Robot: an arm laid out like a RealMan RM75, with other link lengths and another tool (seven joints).
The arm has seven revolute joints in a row. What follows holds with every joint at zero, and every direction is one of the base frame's.
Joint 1 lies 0.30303 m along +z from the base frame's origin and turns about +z.
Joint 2 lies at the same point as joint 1 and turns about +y.
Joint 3 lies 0.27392 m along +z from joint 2 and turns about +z.
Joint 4 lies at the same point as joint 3 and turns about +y.
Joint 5 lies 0.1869 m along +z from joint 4 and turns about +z.
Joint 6 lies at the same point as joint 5 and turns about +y.
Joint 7 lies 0.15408 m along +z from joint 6 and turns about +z.
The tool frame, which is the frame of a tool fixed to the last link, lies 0.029 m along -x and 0.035 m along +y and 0.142 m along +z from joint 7; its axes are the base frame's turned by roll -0.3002, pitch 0 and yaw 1.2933 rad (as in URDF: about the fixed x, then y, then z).
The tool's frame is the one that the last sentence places.
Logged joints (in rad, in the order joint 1, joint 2, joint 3, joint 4, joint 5, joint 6, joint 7), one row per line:
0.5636 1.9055 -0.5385 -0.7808 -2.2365 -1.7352 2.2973
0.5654 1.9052 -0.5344 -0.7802 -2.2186 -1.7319 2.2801
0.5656 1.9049 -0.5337 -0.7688 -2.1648 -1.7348 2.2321
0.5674 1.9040 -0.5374 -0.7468 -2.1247 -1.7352 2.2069
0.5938 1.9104 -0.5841 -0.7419 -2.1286 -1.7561 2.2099
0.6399 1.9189 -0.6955 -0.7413 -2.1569 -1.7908 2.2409
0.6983 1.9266 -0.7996 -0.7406 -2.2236 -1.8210 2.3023
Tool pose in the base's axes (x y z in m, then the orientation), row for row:
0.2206 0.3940 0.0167 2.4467 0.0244 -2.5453
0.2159 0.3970 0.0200 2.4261 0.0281 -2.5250
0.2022 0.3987 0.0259 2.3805 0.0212 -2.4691
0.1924 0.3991 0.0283 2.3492 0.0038 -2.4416
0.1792 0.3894 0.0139 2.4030 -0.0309 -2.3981
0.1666 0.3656 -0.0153 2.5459 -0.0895 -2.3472
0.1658 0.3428 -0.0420 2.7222 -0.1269 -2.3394
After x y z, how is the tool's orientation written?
As angles about the fixed x, y, z axes (roll, pitch, yaw), in radians.
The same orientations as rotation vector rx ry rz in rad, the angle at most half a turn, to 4 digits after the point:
0.8335 -2.6701 -0.9783
0.8571 -2.6434 -1.0017
0.9095 -2.5671 -1.0380
0.9208 -2.5162 -1.0546
0.9611 -2.5095 -0.9540
1.0250 -2.5407 -0.7280
1.0670 -2.6139 -0.4831

